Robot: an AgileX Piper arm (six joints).
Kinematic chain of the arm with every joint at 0, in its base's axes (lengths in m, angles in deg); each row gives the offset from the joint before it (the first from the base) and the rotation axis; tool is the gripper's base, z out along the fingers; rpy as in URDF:
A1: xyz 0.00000 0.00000 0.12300 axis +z
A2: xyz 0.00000 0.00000 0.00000 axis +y
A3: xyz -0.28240 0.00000 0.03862 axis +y
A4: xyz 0.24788 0.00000 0.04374 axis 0.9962 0 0.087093
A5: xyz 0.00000 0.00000 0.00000 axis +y
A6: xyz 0.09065 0.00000 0.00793 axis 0.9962 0 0.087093
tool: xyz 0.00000 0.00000 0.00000 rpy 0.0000 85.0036 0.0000
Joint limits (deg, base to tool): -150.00..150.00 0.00..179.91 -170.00..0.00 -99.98..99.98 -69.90..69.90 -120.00..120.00
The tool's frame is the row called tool.
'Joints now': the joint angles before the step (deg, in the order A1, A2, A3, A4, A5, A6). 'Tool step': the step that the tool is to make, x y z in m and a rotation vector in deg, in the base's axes. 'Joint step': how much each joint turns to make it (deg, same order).
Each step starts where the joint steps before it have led.
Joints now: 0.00 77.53 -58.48 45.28 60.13 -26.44
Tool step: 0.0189 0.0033 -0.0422 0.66 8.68 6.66
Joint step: -0.01 9.12 0.17 1.10 4.26 -5.62
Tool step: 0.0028 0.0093 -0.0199 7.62 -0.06 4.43
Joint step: 0.00 3.67 2.81 9.34 1.64 -10.70
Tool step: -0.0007 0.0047 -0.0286 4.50 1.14 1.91
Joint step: 0.01 4.00 3.94 6.22 -0.02 -8.68
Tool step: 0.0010 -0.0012 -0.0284 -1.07 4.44 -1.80
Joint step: -0.01 3.90 2.28 0.64 -2.63 -0.64
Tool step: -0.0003 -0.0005 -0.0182 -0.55 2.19 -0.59
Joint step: 0.01 2.68 1.36 0.72 -1.57 -1.45
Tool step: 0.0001 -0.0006 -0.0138 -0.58 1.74 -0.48
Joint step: 0.00 2.21 0.76 0.41 -1.22 -0.87
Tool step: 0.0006 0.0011 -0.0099 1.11 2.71 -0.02
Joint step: 0.00 2.33 0.00 0.72 0.94 -0.04
